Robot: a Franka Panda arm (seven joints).
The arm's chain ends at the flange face. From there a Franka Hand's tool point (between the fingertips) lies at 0.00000 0.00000 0.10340 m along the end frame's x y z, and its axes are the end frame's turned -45 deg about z.
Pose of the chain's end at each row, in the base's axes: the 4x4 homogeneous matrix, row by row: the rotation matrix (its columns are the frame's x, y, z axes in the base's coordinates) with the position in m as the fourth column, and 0 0 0 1 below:
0.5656 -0.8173 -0.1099 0.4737; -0.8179 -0.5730 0.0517 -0.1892; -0.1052 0.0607 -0.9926 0.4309; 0 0 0 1
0.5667 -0.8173 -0.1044 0.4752; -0.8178 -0.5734 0.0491 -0.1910; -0.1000 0.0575 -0.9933 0.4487; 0 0 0 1
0.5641 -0.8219 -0.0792 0.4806; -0.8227 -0.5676 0.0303 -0.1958; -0.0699 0.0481 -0.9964 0.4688; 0 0 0 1
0.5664 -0.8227 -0.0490 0.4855; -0.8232 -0.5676 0.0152 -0.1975; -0.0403 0.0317 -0.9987 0.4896; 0 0 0 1
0.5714 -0.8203 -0.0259 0.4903; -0.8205 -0.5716 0.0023 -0.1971; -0.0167 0.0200 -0.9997 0.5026; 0 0 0 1
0.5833 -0.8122 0.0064 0.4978; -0.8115 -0.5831 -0.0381 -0.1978; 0.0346 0.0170 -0.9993 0.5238; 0 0 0 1
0.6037 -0.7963 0.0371 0.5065; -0.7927 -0.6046 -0.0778 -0.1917; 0.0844 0.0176 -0.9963 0.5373; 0 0 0 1
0.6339 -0.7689 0.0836 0.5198; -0.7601 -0.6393 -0.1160 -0.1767; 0.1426 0.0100 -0.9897 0.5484; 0 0 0 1
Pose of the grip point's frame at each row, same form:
0.9779 -0.1780 -0.1099 0.4623; -0.1732 -0.9835 0.0517 -0.1839; -0.1173 -0.0315 -0.9926 0.3283; 0 0 0 1
0.9786 -0.1772 -0.1044 0.4644; -0.1728 -0.9837 0.0491 -0.1859; -0.1114 -0.0301 -0.9933 0.3460; 0 0 0 1
0.9800 -0.1823 -0.0792 0.4724; -0.1804 -0.9831 0.0303 -0.1927; -0.0834 -0.0154 -0.9964 0.3658; 0 0 0 1
0.9822 -0.1812 -0.0490 0.4804; -0.1807 -0.9834 0.0152 -0.1959; -0.0509 -0.0061 -0.9987 0.3863; 0 0 0 1
0.9841 -0.1760 -0.0259 0.4876; -0.1760 -0.9844 0.0023 -0.1969; -0.0260 0.0023 -0.9997 0.3992; 0 0 0 1
0.9868 -0.1619 0.0064 0.4985; -0.1615 -0.9861 -0.0381 -0.2017; 0.0124 0.0365 -0.9993 0.4205; 0 0 0 1
0.9899 -0.1362 0.0371 0.5103; -0.1330 -0.9880 -0.0778 -0.1997; 0.0472 0.0721 -0.9963 0.4343; 0 0 0 1
0.9919 -0.0955 0.0836 0.5284; -0.0854 -0.9895 -0.1160 -0.1887; 0.0938 0.1079 -0.9897 0.4461; 0 0 0 1

